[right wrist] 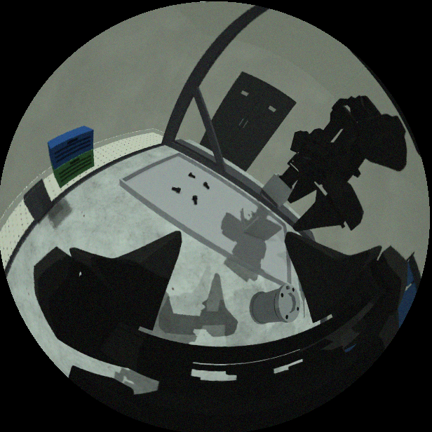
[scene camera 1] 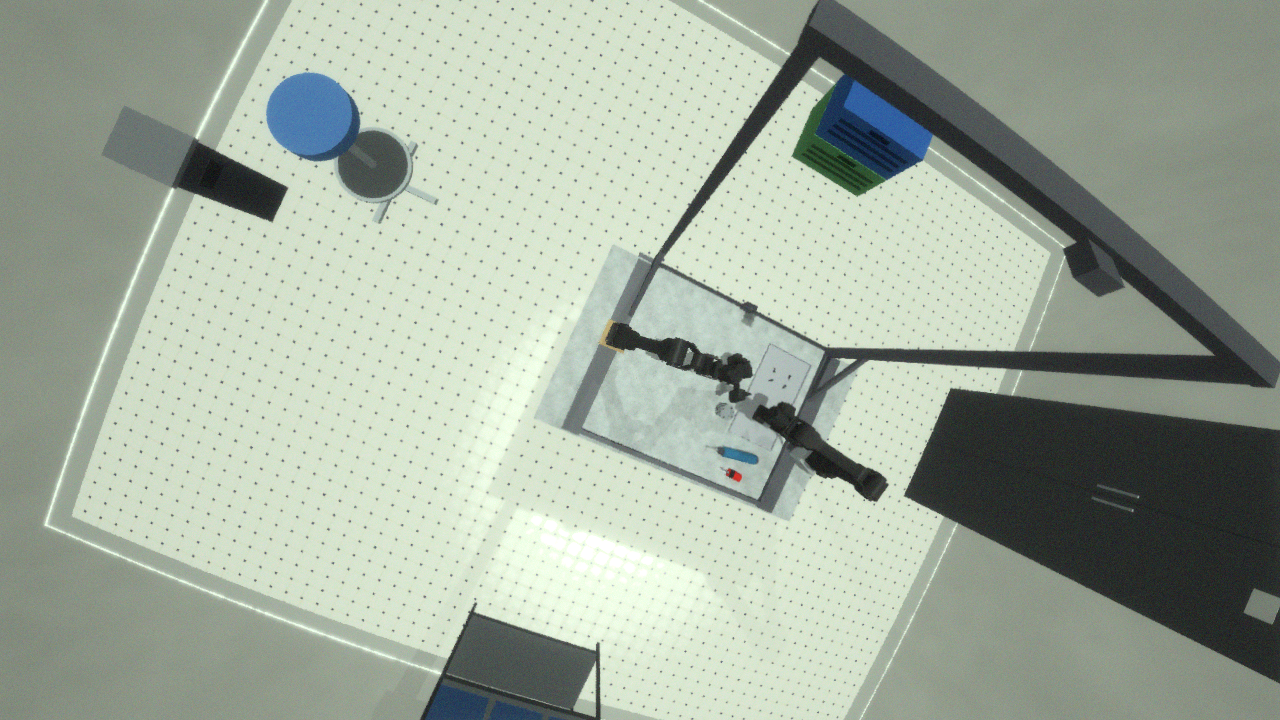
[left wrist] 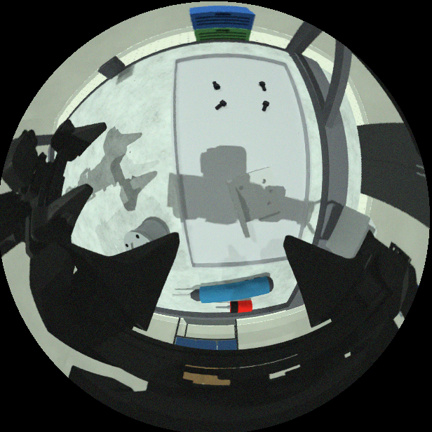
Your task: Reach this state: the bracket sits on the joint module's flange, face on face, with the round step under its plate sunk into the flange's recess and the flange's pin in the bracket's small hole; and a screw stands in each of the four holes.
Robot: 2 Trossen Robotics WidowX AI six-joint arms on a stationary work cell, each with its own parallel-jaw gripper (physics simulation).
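Frame: origin at the left arm's base, x down, y right, z back, level; millimetres.
Where they show: left gripper, fingertip midpoint: [scene camera 1: 765,419]; right gripper, fingertip midpoint: [scene camera 1: 749,383]; left arm's base at its link origin: [scene camera 1: 814,459]; right arm's base at its link origin: [scene camera 1: 616,336].
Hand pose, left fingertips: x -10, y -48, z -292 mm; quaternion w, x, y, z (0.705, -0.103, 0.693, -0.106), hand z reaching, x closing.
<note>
Each offset is from my left fingertips to the top centre of the thing. "*": to the spot under its first point.
The grey joint module {dx +43, dy -93, dz -110 mm} [scene camera 1: 725,410] [left wrist: 155,232] [right wrist: 275,304] stands on the table beside the pale tray [left wrist: 240,135] [right wrist: 150,192]. Its flange face shows holes and a round recess; no bracket shows on it. I cannot make out the bracket in any view. Several black screws, among them one screw [left wrist: 216,85] [right wrist: 191,175] and another screw [left wrist: 265,105] [right wrist: 195,200], lie loose in the tray's far part. My left gripper [left wrist: 233,239] is open and empty above the tray's near part. My right gripper [left wrist: 97,149] [right wrist: 235,237] is open and empty, above the table beside the tray.
A blue two-pronged tool {* dx +68, dy -170, dz +67 mm} [scene camera 1: 738,454] [left wrist: 235,290] and a small red tool {dx +73, dy -248, dz +116 mm} [scene camera 1: 733,475] [left wrist: 241,306] lie near the table edge, past the tray. The two arms reach close together over the table. Blue and green crates [scene camera 1: 872,125] [left wrist: 222,20] [right wrist: 71,147] stand beyond the table.
</note>
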